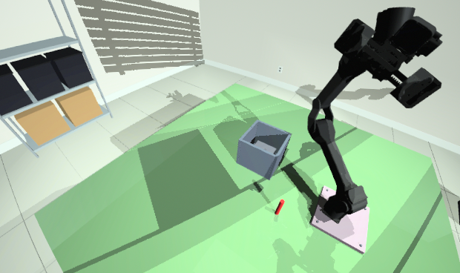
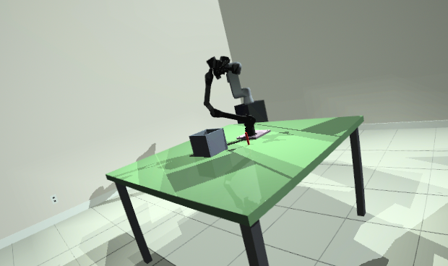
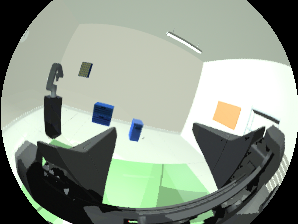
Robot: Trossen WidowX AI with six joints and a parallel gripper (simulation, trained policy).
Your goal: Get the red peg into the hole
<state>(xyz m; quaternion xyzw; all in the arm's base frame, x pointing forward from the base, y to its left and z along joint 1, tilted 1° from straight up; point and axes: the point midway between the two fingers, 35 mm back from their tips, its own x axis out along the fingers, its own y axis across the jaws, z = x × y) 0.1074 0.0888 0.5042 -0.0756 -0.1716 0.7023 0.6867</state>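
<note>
Right now my gripper tip is 48 cm above the red peg, 4 cm short of it and 2 cm to the right of it. The rest, counted from my gripper tip: plate: 47 cm below, 23 cm ahead, 13 cm to the right.
</note>
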